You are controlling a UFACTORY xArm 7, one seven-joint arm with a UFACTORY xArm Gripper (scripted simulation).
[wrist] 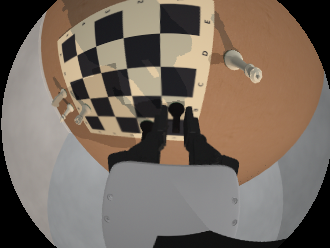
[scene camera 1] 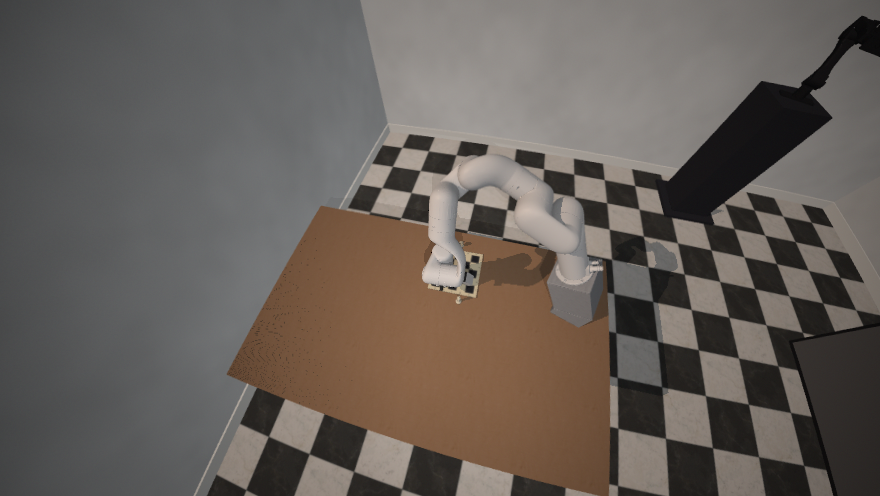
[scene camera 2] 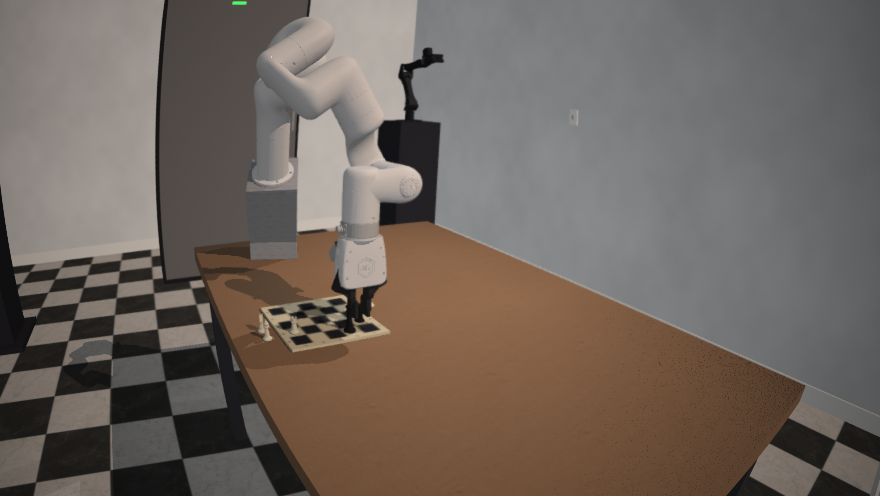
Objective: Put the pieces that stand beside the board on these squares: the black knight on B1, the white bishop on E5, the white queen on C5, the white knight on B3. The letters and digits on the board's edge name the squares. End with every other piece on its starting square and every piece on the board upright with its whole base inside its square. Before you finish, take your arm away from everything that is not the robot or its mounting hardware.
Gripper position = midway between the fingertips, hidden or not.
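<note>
There's a chessboard (scene camera 2: 321, 322) here, and the wrist view has the chessboard (wrist: 124, 67) as well. You'd also find the gripper (scene camera 2: 359, 315), and again the gripper (wrist: 176, 114) in that wrist picture.
</note>
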